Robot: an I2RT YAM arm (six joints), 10 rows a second.
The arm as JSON. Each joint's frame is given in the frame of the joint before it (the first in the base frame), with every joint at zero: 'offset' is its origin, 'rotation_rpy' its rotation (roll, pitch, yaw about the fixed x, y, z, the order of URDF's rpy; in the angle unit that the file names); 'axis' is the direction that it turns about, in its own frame. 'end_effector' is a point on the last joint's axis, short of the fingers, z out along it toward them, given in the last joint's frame.
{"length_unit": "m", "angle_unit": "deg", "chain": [
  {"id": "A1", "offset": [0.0, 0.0, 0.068], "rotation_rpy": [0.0, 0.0, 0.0], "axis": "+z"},
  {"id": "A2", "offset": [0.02, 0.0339, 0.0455], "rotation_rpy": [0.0, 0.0, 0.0], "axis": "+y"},
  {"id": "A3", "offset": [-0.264, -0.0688, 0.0], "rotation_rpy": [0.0, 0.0, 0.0], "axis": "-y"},
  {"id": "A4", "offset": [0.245, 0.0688, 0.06], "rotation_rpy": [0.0, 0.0, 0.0], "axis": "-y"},
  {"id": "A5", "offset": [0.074, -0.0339, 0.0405], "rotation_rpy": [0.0, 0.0, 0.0], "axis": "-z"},
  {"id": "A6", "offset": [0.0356, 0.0, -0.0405], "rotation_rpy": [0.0, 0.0, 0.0], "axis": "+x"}
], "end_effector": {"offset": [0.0, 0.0, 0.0], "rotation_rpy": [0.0, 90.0, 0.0]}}
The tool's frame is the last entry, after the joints.
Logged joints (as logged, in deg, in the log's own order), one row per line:
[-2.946, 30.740, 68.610, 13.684, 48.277, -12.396]
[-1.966, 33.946, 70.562, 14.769, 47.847, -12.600]
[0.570, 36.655, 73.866, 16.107, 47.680, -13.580]
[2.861, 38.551, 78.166, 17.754, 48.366, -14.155]
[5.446, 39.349, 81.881, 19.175, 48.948, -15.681]
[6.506, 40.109, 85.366, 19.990, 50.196, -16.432]
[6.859, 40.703, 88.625, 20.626, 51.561, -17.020]
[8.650, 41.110, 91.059, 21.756, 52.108, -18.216]
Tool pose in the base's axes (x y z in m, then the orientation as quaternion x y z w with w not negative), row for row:
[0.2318, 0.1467, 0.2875, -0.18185, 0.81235, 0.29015, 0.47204]
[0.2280, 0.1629, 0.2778, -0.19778, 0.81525, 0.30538, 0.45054]
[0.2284, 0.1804, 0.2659, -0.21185, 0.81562, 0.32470, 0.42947]
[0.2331, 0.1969, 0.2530, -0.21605, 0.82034, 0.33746, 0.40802]
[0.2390, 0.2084, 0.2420, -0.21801, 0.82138, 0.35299, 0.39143]
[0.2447, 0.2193, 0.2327, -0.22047, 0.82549, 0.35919, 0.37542]
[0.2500, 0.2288, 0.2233, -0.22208, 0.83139, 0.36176, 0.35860]
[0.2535, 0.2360, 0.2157, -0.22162, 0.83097, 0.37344, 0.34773]
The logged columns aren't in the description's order. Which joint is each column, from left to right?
Columns, left to right: A4, A1, A2, A6, A3, A5.
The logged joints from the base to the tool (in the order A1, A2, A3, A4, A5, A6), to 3 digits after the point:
[30.740, 68.610, 48.277, -2.946, -12.396, 13.684]
[33.946, 70.562, 47.847, -1.966, -12.600, 14.769]
[36.655, 73.866, 47.680, 0.570, -13.580, 16.107]
[38.551, 78.166, 48.366, 2.861, -14.155, 17.754]
[39.349, 81.881, 48.948, 5.446, -15.681, 19.175]
[40.109, 85.366, 50.196, 6.506, -16.432, 19.990]
[40.703, 88.625, 51.561, 6.859, -17.020, 20.626]
[41.110, 91.059, 52.108, 8.650, -18.216, 21.756]

